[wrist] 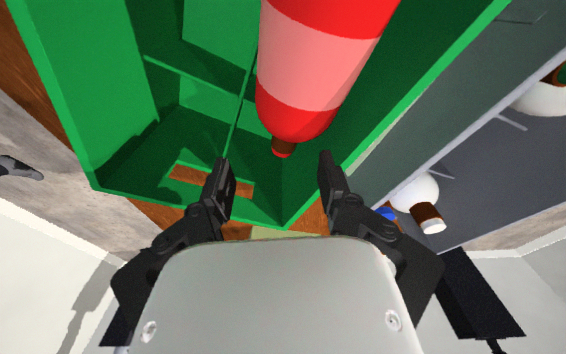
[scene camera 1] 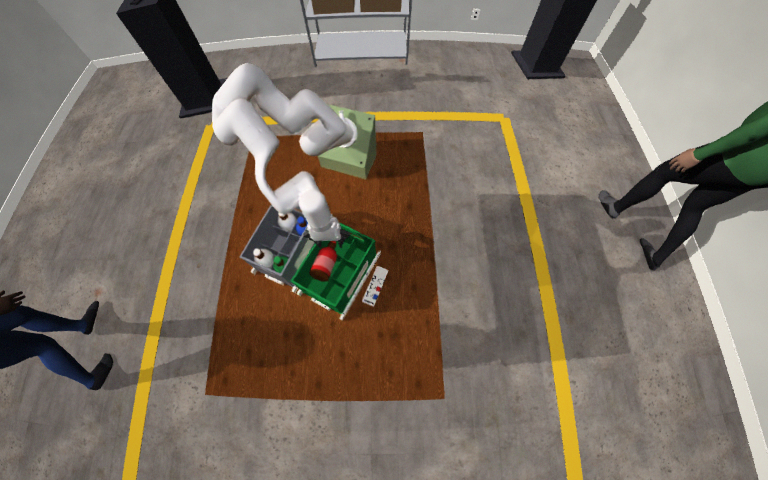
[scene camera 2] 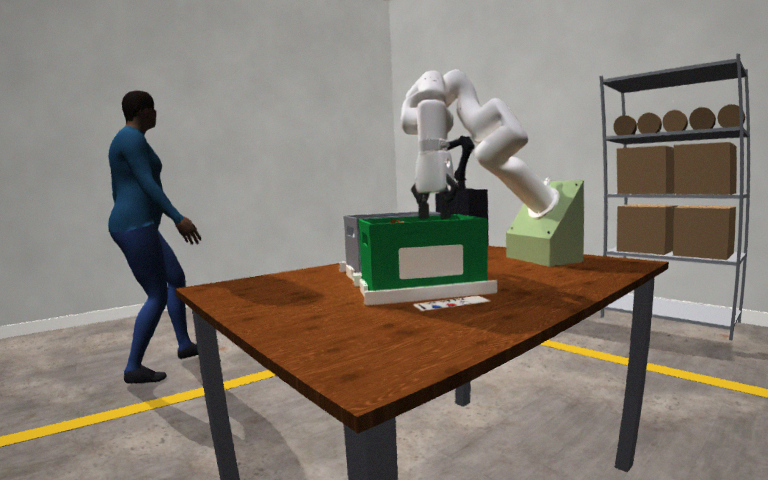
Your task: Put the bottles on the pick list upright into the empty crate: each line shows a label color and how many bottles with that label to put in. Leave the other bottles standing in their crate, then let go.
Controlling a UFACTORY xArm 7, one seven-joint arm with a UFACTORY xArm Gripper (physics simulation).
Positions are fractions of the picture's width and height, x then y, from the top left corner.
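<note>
The gripper (wrist: 0.49, 0.47) can be seen, and with it a red bottle (wrist: 0.54, 0.18) and a white bottle (wrist: 0.74, 0.56). The scene also has a white strip (scene camera 2: 0.49, 0.62).
</note>
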